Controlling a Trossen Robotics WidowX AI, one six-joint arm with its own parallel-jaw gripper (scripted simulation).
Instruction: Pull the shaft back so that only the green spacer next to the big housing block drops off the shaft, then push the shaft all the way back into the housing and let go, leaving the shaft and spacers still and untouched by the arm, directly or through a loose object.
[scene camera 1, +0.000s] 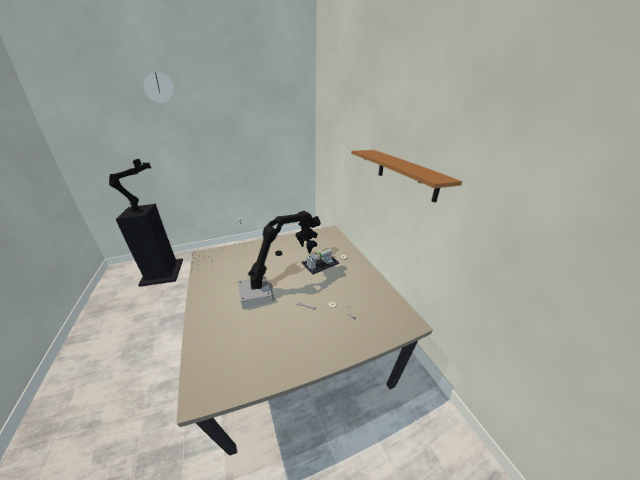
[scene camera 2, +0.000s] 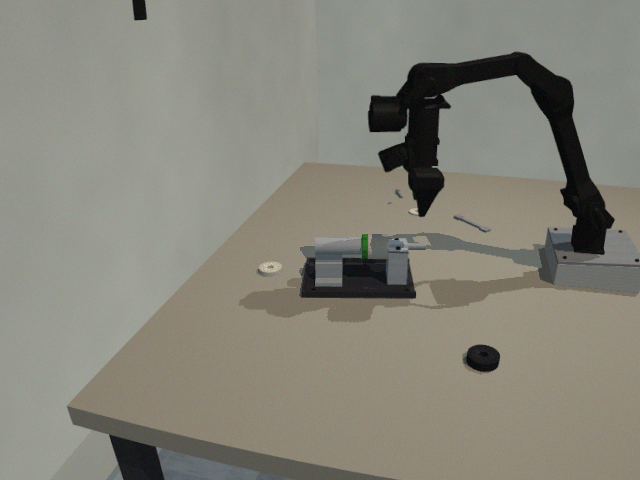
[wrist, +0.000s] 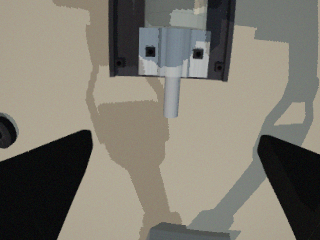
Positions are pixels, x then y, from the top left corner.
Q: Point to a black ring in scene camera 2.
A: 476, 356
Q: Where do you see my gripper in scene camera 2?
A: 418, 207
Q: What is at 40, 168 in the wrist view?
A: My gripper.
